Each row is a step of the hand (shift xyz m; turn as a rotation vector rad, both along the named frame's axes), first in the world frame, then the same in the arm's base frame.
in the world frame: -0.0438 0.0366 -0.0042 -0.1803 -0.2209 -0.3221
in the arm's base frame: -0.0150 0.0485 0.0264 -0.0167 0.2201 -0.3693
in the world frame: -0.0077 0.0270 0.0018 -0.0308 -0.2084 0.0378
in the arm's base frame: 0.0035 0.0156 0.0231 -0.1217 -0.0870 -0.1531
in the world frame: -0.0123 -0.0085 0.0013 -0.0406 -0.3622 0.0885
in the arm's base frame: -0.0127 0.0044 -0.0068 -0.2160 -0.1734 -0.2529
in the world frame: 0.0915 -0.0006 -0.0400 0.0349 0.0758 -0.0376
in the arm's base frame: 0.0887 -0.0416 -0.0194 0.0754 0.0287 0.0433
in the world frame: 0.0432 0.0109 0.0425 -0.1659 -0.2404 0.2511
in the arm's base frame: 0.0092 -0.0503 0.0343 -0.3573 -0.1280 -0.0659
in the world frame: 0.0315 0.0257 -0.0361 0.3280 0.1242 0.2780
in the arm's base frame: 0.0535 0.0093 0.0024 0.1121 -0.3389 0.2699
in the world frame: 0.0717 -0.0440 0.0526 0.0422 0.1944 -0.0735
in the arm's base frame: 0.0031 -0.0991 -0.0046 0.1460 0.0937 0.1220
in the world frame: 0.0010 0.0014 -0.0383 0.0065 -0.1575 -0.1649
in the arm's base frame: 0.0242 0.0219 -0.0201 0.0451 0.0246 -0.2223
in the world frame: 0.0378 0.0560 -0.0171 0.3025 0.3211 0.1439
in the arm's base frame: 0.0578 0.0066 0.0384 0.2473 -0.1617 0.3578
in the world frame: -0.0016 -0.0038 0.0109 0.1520 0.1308 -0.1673
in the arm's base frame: -0.0091 -0.0067 0.0029 0.2566 0.0439 0.0211
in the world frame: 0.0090 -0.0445 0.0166 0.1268 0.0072 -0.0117
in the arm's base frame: -0.0200 -0.0344 -0.0274 0.0997 -0.0795 0.0041
